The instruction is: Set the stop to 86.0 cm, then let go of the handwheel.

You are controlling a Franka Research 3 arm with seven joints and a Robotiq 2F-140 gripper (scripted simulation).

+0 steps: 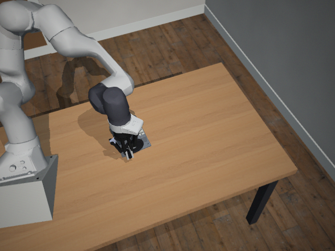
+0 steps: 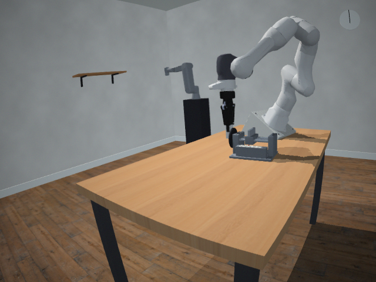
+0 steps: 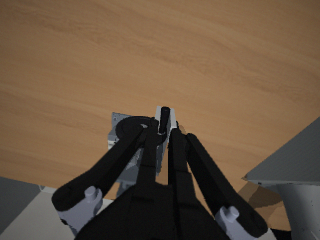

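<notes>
My hand is 10 mm short of the black handwheel, 20 mm to the right of it and 20 mm above it. The rest, counted from my hand: sliding stop block: 50 mm ahead, 130 mm to the left, 10 mm below.
</notes>
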